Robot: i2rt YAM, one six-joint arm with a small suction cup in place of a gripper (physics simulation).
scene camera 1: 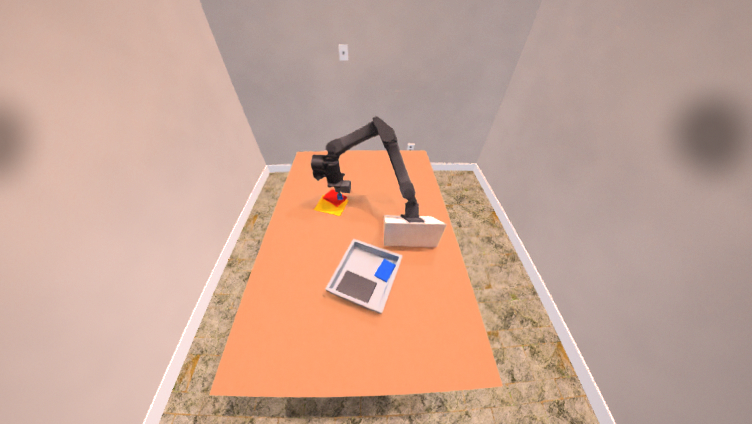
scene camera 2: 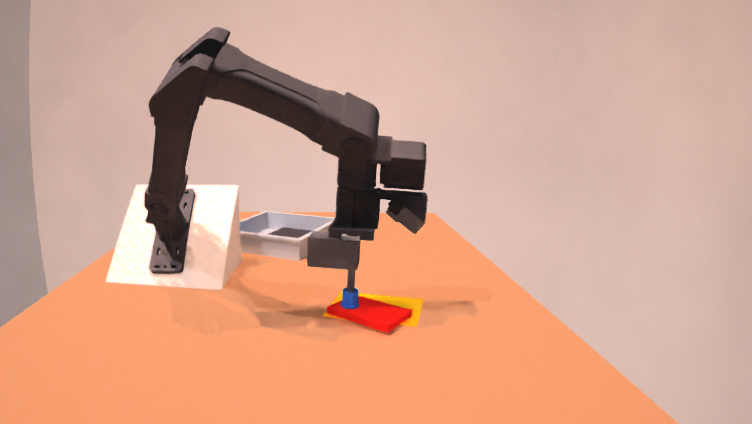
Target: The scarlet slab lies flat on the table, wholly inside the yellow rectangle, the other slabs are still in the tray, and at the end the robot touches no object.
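Pixels of known places: hand at its tool point: (scene camera 1: 340, 199) (scene camera 2: 349, 311); arm's base at its link origin: (scene camera 1: 411, 219) (scene camera 2: 173, 230).
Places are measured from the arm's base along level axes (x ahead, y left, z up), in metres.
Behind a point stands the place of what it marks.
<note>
The scarlet slab (scene camera 1: 332, 198) {z -0.069, x 0.390, y -0.207 m} (scene camera 2: 374, 312) {z -0.069, x 0.385, y -0.232 m} is on my suction cup (scene camera 1: 339, 196) (scene camera 2: 350, 299), which is pressed on its top near one end. The slab is close above the table and looks slightly tilted in the scene camera 2 view, with a thin shadow under its near corner. It is turned relative to the yellow rectangle (scene camera 1: 329, 208) {z -0.086, x 0.401, y -0.149 m} (scene camera 2: 414, 308) {z -0.086, x 0.459, y -0.181 m}, covers part of it and appears to reach past its edge. A blue slab (scene camera 1: 385, 270) {z -0.074, x 0.125, y 0.213 m} and a dark grey slab (scene camera 1: 357, 286) {z -0.073, x 0.239, y 0.280 m} (scene camera 2: 290, 232) {z -0.073, x 0.225, y 0.290 m} lie in the tray (scene camera 1: 337, 268) {z -0.036, x 0.318, y 0.220 m} (scene camera 2: 273, 246) {z -0.061, x 0.197, y 0.112 m}.
The arm's white wedge-shaped base block (scene camera 1: 411, 234) {z 0.007, x 0.013, y 0.090 m} (scene camera 2: 223, 263) {z -0.048, x 0.117, y -0.058 m} stands on the orange table (scene camera 1: 358, 358) {z -0.086, x 0.229, y 0.521 m} (scene camera 2: 315, 384) {z -0.086, x 0.295, y -0.410 m}, beside the tray. The arm arches from this block over to the yellow rectangle. Grey and beige walls surround the table.
</note>
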